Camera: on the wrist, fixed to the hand. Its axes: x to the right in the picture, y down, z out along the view.
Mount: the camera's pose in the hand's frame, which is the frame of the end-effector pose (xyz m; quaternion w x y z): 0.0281 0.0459 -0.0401 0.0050 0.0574 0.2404 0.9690
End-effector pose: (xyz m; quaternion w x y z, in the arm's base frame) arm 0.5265 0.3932 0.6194 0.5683 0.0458 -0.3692 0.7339
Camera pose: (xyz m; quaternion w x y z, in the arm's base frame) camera 0.4910 0.4358 0.5816 0.6222 0.5013 -0.1325 -0.5865
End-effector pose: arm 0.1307 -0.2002 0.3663 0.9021 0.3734 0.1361 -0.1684
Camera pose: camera 0.1700 -0.1465 0.3572 0.1135 0.2260 -0.1539 0.9552
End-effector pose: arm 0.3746 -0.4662 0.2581 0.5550 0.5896 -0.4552 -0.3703
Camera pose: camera 0.4153 -0.4787 0.3099 0.4372 -0.3173 -0.4614 0.7038
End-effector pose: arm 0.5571 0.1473 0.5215 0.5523 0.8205 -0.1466 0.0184
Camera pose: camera 0.5773 0.1617 0.5839 0.0269 0.1107 0.6619 -0.7409
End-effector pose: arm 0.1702 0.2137 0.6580 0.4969 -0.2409 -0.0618 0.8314
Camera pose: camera 0.1412 0.2094 0.5976 0.7744 0.2324 -0.4003 -0.4313
